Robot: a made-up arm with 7 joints. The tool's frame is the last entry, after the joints. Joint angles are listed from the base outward. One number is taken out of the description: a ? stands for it. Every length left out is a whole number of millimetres.
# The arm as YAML. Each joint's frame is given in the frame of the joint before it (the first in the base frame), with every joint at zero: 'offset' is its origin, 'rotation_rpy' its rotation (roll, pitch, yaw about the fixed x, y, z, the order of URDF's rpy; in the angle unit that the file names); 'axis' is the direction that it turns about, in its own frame. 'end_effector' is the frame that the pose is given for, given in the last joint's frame.
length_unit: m
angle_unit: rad
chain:
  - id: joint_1
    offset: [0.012, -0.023, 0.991]
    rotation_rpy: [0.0, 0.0, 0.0]
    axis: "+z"
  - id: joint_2
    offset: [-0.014, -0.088, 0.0]
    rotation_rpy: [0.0, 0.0, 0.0]
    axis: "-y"
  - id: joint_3
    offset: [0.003, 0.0, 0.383]
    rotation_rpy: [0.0, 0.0, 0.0]
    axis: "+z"
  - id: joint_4
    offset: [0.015, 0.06, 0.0]
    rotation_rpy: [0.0, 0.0, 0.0]
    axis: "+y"
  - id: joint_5
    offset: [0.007, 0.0, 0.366]
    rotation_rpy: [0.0, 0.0, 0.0]
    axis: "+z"
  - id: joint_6
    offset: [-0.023, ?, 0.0]
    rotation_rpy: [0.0, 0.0, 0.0]
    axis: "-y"
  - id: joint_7
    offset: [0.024, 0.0, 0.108]
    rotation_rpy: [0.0, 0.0, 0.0]
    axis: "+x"
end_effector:
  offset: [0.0, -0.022, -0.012]
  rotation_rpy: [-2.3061, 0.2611, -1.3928]
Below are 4 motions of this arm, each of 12 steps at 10 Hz.
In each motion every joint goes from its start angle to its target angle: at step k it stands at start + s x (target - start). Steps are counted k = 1, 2, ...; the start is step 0. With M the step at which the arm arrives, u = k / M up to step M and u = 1 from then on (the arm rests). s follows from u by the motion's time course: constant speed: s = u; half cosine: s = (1 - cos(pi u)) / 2; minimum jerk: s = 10 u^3 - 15 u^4 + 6 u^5.
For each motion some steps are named. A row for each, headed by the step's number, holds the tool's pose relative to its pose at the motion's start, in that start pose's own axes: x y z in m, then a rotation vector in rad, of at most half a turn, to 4 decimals.
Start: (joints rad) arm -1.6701 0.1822 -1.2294 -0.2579 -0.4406 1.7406 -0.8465
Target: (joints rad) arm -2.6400 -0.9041 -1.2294 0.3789 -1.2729 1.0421 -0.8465
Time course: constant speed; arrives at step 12
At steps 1, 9, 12:
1: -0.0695 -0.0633 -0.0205 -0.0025 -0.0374 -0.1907
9: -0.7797 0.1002 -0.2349 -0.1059 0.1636 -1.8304
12: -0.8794 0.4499 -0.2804 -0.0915 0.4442 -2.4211

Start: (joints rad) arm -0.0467 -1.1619 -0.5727 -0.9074 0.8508 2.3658 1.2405
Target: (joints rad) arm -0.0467 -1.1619 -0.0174 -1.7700 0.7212 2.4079 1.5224
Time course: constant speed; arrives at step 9
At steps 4, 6, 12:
4: -0.1065 -0.0322 0.0805 -0.0035 -0.4959 -0.1267
6: -0.1774 -0.0420 0.1008 -0.0374 -0.7260 -0.2237
12: -0.2926 -0.0375 0.1046 -0.1335 -1.0367 -0.4079

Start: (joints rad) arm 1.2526 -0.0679 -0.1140 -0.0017 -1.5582 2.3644 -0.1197
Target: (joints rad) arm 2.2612 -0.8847 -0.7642 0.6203 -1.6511 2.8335 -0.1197
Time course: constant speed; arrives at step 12
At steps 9, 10, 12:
9: -0.4358 -0.3324 -0.0870 0.9109 -0.8534 0.0523
10: -0.4526 -0.3832 -0.1330 1.0449 -0.9125 0.0364
12: -0.4652 -0.4753 -0.2391 1.3189 -1.0039 -0.0189

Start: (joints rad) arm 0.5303 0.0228 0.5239 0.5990 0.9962 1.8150 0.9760
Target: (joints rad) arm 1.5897 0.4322 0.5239 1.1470 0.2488 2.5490 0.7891
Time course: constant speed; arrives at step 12
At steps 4, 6, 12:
4: 0.0202 0.0890 0.0308 -0.1061 -0.0424 -0.0426
6: 0.0127 0.1311 0.0418 -0.1700 -0.0974 -0.0690
12: -0.0571 0.2205 0.0420 -0.3283 -0.4170 -0.1560

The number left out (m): -0.133
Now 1 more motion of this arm.
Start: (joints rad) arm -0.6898 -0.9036 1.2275 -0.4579 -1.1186 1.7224 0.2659
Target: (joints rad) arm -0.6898 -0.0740 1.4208 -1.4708 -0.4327 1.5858 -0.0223
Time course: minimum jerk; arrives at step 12
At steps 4, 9, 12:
4: 0.0186 -0.0631 -0.1366 0.3085 -0.0326 0.1489
9: 0.1064 0.0235 -0.4655 1.2217 -0.3491 0.7154
12: 0.1154 0.0578 -0.4861 1.3454 -0.4158 0.8064

